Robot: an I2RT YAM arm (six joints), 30 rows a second.
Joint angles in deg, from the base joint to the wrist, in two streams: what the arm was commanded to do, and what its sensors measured. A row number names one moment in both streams.
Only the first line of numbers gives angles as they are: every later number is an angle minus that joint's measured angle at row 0.
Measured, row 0:
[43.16 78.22 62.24 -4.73 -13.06 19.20]
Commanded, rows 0 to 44:
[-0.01 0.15 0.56 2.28 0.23 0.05]
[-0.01 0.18 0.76 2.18 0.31 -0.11]
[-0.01 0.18 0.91 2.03 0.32 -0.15]
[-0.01 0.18 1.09 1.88 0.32 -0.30]
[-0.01 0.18 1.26 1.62 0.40 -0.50]
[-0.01 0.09 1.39 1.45 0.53 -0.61]
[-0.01 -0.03 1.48 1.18 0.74 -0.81]
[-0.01 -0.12 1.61 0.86 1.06 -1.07]
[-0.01 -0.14 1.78 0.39 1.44 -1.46]
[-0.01 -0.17 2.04 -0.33 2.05 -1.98]
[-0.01 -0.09 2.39 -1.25 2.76 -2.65]
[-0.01 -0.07 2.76 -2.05 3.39 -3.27]
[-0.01 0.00 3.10 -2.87 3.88 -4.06]
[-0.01 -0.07 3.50 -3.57 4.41 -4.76]
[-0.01 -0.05 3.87 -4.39 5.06 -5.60]
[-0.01 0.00 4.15 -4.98 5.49 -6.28]
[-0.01 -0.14 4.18 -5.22 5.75 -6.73]
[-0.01 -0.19 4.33 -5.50 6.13 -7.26]
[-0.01 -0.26 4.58 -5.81 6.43 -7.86]
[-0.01 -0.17 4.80 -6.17 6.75 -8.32]
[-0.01 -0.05 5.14 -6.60 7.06 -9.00]
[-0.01 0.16 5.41 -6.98 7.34 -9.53]
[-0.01 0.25 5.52 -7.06 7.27 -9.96]
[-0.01 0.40 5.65 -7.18 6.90 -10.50]
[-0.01 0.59 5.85 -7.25 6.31 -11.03]
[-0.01 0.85 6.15 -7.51 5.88 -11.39]
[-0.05 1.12 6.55 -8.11 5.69 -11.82]
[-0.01 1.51 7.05 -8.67 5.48 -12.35]
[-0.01 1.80 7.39 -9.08 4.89 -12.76]
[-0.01 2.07 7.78 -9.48 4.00 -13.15]
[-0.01 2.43 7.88 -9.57 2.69 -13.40]
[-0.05 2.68 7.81 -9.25 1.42 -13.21]
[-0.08 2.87 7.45 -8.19 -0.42 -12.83]
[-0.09 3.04 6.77 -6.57 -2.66 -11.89]
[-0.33 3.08 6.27 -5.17 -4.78 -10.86]
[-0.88 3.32 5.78 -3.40 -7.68 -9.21]
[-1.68 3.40 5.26 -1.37 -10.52 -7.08]
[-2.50 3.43 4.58 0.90 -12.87 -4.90]
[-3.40 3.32 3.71 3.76 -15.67 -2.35]
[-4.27 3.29 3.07 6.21 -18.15 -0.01]
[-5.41 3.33 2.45 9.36 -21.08 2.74]
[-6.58 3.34 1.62 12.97 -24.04 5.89]
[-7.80 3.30 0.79 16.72 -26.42 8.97]
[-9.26 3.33 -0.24 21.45 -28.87 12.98]
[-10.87 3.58 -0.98 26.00 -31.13 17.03]
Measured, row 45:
[-8.18 3.30 0.61 9.62 -20.65 4.53]
